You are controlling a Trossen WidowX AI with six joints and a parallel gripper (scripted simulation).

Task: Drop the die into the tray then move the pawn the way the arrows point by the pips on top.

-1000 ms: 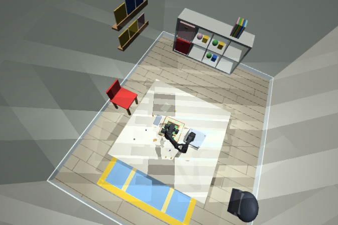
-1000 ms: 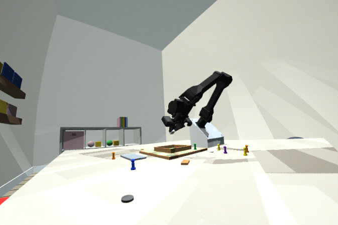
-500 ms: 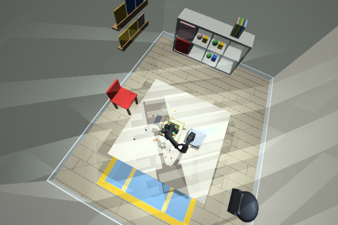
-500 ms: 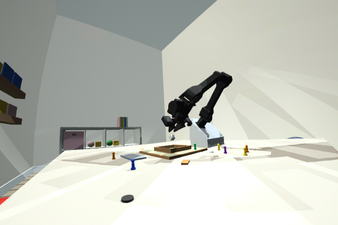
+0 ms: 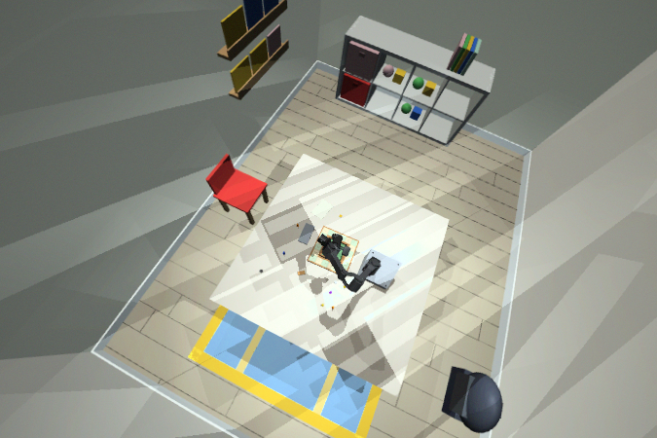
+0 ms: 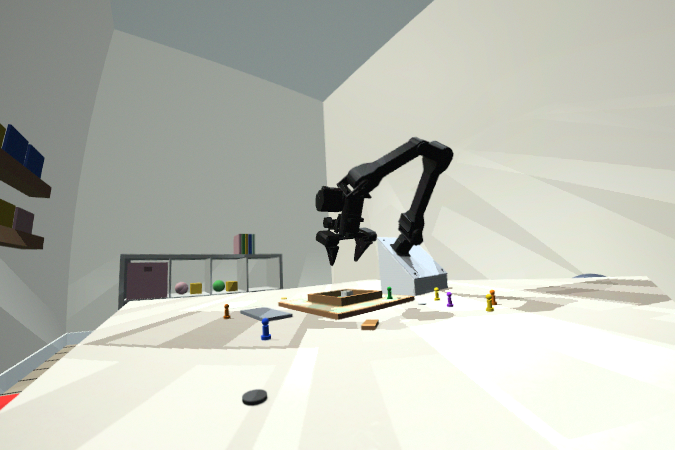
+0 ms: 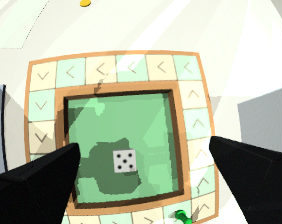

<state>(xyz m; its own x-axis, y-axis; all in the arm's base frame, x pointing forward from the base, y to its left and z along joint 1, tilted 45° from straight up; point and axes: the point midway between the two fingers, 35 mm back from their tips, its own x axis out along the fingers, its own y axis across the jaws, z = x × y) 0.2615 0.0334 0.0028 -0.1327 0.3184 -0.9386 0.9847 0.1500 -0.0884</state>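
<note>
My gripper tip is now 70 mm past the green pawn, 110 mm to the right of it and 90 mm above it. Also, from my gripper tip: white die (10 mm ahead, 20 mm to the left, 90 mm below); green tray floor (10 mm ahead, 10 mm to the left, 110 mm below); grey plate (240 mm ahead, 10 mm to the right, 120 mm below).
</note>
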